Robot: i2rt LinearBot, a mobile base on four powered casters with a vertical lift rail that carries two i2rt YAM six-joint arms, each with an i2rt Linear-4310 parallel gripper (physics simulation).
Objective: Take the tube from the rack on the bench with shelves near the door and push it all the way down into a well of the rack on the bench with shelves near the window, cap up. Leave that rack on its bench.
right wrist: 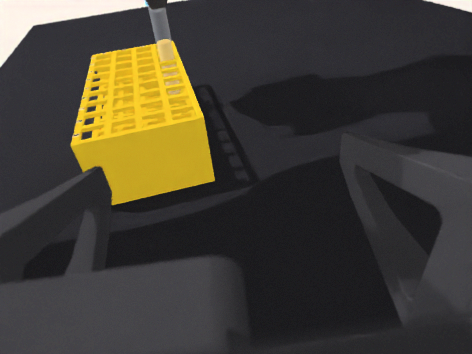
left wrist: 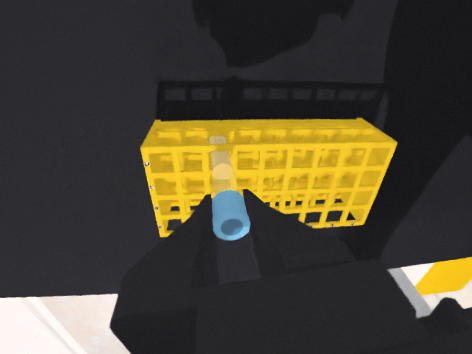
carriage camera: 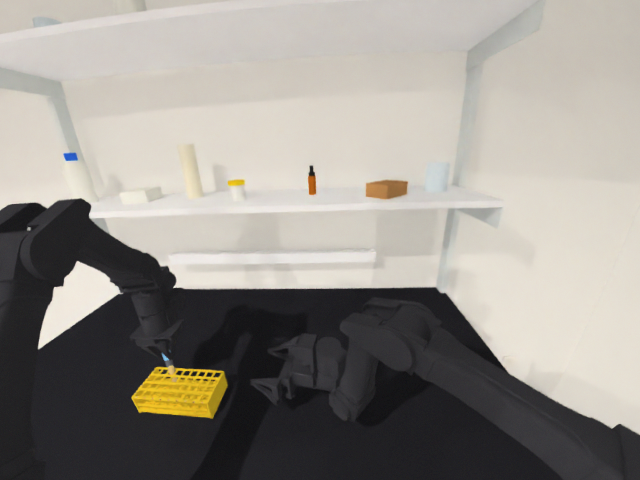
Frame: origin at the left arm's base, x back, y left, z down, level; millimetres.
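Seen in the pictures: left gripper, fingertip midpoint: (right wrist: 156,6) (left wrist: 227,200) (carriage camera: 167,358); right gripper, fingertip midpoint: (right wrist: 224,163) (carriage camera: 259,365).
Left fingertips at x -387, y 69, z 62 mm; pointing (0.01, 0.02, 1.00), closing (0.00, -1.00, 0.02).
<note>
Pixels of each thing's top centre, then the offset from my left fingertips to it. "pt": a spot on its surface instead. Level surfaces: height alone.
- clear tube, middle of its top: (left wrist: 227,228) (carriage camera: 164,352) dx +0, dy +2, dz -22 mm
- yellow rack, middle of its top: (left wrist: 272,193) (right wrist: 135,78) (carriage camera: 179,383) dx +37, dy -37, dz +48 mm
- white shelf, its level: dz -351 mm
- yellow-lidded jar, surface spot: (carriage camera: 237,190) pt dx -274, dy -166, dz -384 mm
- small amber bottle, surface spot: (carriage camera: 311,184) pt dx -327, dy -395, dz -385 mm
- brown box, surface spot: (carriage camera: 386,189) pt dx -195, dy -606, dz -380 mm
- dark bench top, its level: dz +105 mm
A clear tube (carriage camera: 171,368) (left wrist: 221,167) (right wrist: 161,29) with a blue cap and tan contents is cap up, slightly tilted. Its lower part is inside a well in the back row of the yellow rack (carriage camera: 212,405) (left wrist: 270,146) (right wrist: 160,162); its upper part stands well above the rack's top. My left gripper (carriage camera: 164,351) (left wrist: 227,200) is shut on the tube near its blue cap, above the rack. The rack sits on the dark bench top. My right gripper (carriage camera: 262,367) (right wrist: 224,163) is open and empty, to the right of the rack in the carriage view.
A white shelf (carriage camera: 279,205) above the bench holds bottles, a yellow-lidded jar (carriage camera: 237,190), a small amber bottle (carriage camera: 311,184) and a brown box (carriage camera: 386,189). A white rail (carriage camera: 273,256) runs along the wall below it. The dark bench top (carriage camera: 320,444) reaches the back wall.
</note>
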